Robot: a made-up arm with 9 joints. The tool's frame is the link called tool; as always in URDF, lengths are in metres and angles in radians.
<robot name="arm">
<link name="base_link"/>
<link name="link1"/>
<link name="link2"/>
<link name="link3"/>
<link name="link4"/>
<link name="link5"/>
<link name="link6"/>
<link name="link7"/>
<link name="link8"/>
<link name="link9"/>
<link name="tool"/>
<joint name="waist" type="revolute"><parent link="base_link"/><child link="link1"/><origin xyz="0 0 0.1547" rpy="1.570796 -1.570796 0"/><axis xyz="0 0 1"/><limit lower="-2.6" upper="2.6"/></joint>
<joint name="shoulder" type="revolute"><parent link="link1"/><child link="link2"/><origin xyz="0.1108 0.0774 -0.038" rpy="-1.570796 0 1.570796"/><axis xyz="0 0 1"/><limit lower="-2.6" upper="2.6"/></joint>
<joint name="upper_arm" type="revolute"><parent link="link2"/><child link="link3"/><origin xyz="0.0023 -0.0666 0.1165" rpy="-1.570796 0 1.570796"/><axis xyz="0 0 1"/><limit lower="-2.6" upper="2.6"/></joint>
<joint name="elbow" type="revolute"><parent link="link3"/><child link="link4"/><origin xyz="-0.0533 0.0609 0.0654" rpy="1.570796 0 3.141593"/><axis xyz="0 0 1"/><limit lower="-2.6" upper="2.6"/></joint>
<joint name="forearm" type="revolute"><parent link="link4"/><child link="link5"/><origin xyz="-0.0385 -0.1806 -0.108"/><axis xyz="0 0 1"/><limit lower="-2.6" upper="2.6"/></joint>
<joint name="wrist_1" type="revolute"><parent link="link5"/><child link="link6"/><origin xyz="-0.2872 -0.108 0.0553" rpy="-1.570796 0 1.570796"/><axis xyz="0 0 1"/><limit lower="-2.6" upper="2.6"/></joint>
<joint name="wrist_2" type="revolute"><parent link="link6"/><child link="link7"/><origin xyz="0.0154 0.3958 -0.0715" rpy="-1.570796 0 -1.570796"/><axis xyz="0 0 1"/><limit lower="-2.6" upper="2.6"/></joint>
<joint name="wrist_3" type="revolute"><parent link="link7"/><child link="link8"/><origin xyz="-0.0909 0.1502 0.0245" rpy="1.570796 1.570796 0"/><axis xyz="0 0 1"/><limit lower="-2.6" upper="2.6"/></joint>
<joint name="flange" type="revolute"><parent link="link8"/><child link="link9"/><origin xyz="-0.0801 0.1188 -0.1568" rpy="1.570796 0 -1.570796"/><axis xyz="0 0 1"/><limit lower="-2.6" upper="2.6"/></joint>
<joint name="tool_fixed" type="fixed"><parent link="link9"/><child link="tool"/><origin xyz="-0.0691 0.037 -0.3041" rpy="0 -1.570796 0"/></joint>
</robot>
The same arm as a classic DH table. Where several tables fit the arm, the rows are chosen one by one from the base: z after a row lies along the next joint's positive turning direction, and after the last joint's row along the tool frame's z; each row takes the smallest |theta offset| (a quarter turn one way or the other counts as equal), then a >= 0, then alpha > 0; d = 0 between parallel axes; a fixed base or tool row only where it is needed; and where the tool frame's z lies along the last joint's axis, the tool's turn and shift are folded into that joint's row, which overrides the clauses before.
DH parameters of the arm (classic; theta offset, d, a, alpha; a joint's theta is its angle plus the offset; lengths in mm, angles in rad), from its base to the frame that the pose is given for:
base (fixed): 0 154.7 0 1.5708
waist: 0 -38 -77.4 1.5708
shoulder: 1.5708 5.7 66.6 1.5708
upper_arm: 0 63.1 53.3 1.5708
elbow: 1.3608 0 -184.7 0
forearm: 0.21 8.2 -108 -1.5708
wrist_1: 1.5708 215.7 395.8 1.5708
wrist_2: 0 39.9 90.9 -1.5708
wrist_3: 0 -307 -118.8 1.5708
flange: 1.5708 -224 37 -1.5708
tool (fixed): -1.5708 69.1 0 0
Joint limits (rad, base to tool): -2.6..2.6 -2.6..2.6 -2.6..2.6 -2.6..2.6 -2.6..2.6 -2.6..2.6 -2.6..2.6 -2.6..2.6 -2.6..2.6

